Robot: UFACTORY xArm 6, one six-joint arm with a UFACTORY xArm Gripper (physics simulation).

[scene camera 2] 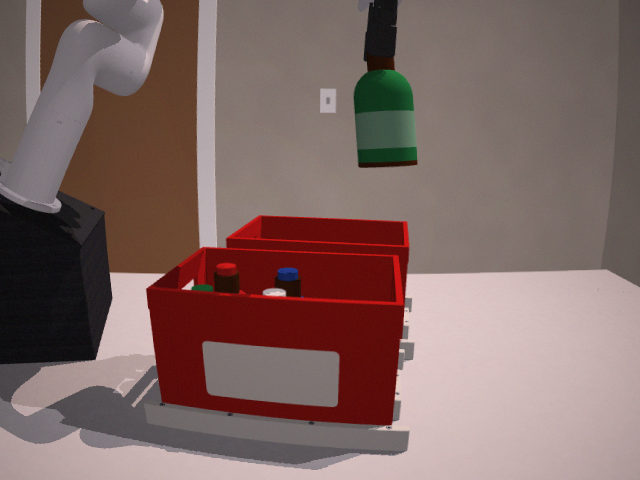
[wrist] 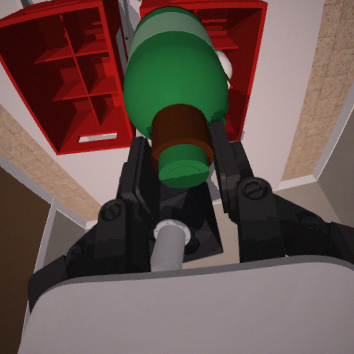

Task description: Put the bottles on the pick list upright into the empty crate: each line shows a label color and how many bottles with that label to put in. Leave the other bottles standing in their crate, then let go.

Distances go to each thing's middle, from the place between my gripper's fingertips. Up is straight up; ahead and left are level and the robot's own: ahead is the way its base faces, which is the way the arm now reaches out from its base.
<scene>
My gripper is now 19 cm past the red-capped bottle (scene camera 2: pixel 226 279), 2 cm to the right of it and 35 cm above it.
</scene>
